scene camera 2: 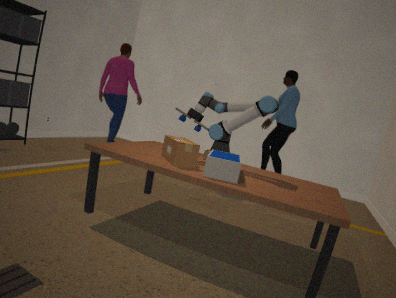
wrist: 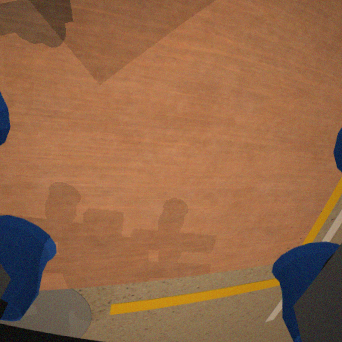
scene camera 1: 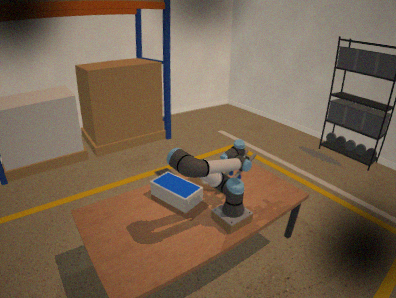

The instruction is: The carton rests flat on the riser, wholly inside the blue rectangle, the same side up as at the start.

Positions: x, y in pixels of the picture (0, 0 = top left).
A riser (scene camera 2: 219, 165): 1.61 m from the lens. A brown carton (scene camera 2: 181, 152): 1.74 m from the lens.
